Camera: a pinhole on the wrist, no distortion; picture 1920 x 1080 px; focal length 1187.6 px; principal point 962.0 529.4 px. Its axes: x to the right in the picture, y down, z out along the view. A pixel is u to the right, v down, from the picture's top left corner.
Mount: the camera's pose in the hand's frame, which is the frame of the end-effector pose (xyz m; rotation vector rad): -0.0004 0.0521 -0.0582 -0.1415 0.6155 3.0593
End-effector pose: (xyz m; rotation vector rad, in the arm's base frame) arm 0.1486 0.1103 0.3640 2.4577 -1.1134 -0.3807
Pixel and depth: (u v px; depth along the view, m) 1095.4 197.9 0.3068
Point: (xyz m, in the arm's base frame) -0.1268 -0.0421 0.3225
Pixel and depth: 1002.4 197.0 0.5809
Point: -0.3364 -0.1999 0.2110
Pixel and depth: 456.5 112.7 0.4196
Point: -0.1009 -0.2833 0.2674
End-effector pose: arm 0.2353 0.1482 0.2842 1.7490 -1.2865 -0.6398
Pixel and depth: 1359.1 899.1 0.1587
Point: 0.0971 0.1713 0.2854
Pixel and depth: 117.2 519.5 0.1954
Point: 0.1056 -0.0239 0.3370
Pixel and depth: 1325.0 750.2 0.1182
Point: 0.1362 0.1656 0.3188
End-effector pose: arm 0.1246 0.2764 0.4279 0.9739 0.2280 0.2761
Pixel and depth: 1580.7 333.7 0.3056
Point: -0.0168 0.1843 0.7237
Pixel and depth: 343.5 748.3 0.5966
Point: 0.5157 0.0200 0.8674
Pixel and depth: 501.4 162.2 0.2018
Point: 0.1939 0.3110 0.6408
